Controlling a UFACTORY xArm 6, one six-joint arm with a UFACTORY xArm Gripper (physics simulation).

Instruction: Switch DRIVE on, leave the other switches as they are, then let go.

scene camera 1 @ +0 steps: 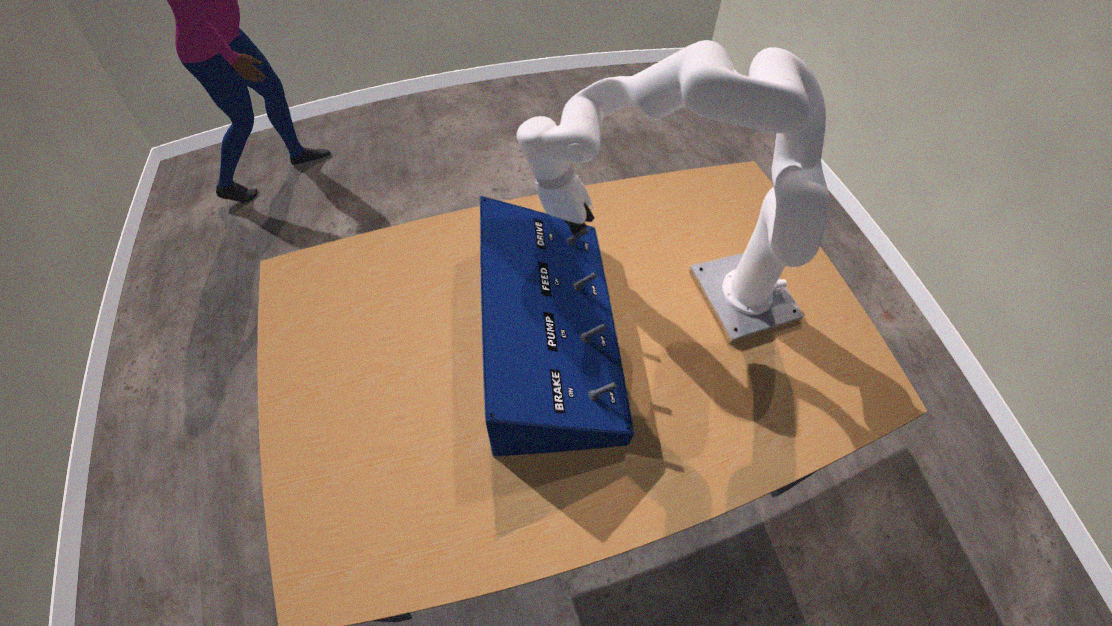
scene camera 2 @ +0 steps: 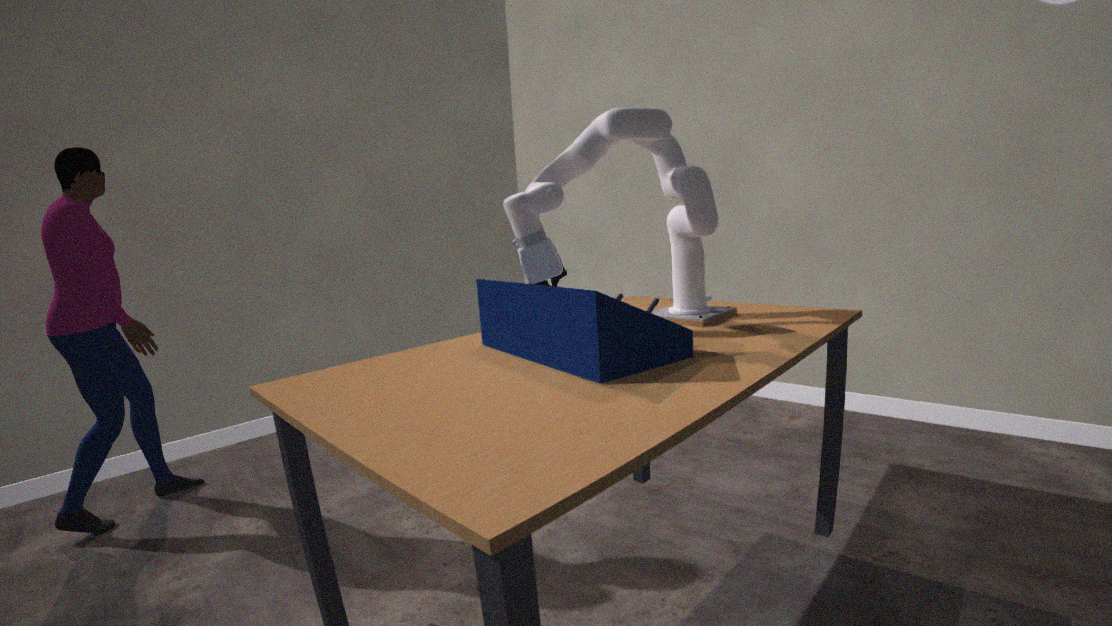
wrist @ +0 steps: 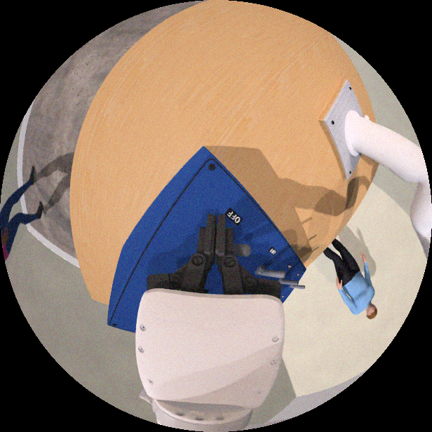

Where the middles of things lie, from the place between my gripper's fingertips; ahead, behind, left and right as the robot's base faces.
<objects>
I see the blue sloped switch panel (scene camera 1: 540, 371) 190 mm to the left of my hand, 120 mm ahead of it and 10 mm below it.
</objects>
